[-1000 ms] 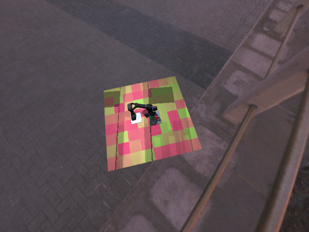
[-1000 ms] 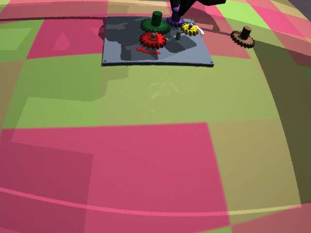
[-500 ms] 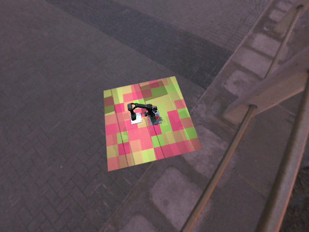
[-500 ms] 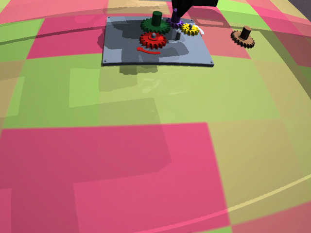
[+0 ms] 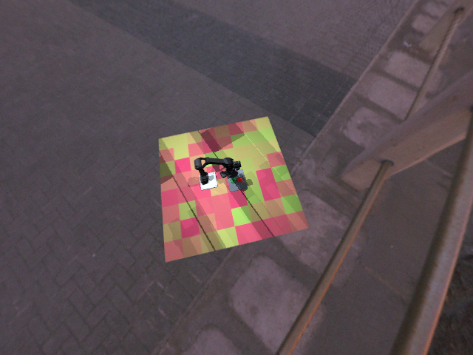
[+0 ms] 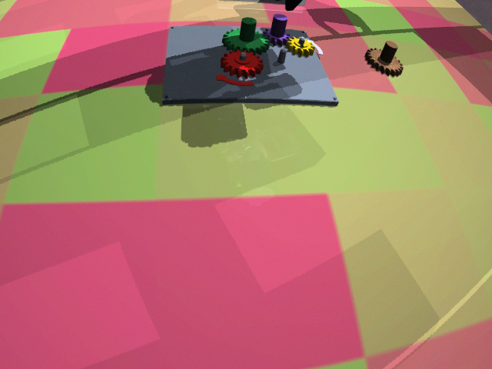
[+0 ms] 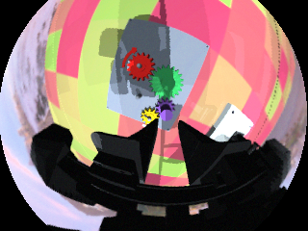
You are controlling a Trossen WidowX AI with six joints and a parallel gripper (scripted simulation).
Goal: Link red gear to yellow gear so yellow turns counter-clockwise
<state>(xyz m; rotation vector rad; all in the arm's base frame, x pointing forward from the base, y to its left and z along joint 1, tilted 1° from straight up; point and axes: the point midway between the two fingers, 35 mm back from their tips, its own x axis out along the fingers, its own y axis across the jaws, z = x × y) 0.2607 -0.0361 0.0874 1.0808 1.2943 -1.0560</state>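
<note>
Now: the purple gear 40 mm below my gripper tip. Also, from my gripper tip: yellow gear (30 mm ahead, 30 mm to the left, 50 mm below); then green gear (10 mm ahead, 50 mm to the right, 40 mm below); then red gear (70 mm ahead, 70 mm to the right, 50 mm below).
</note>
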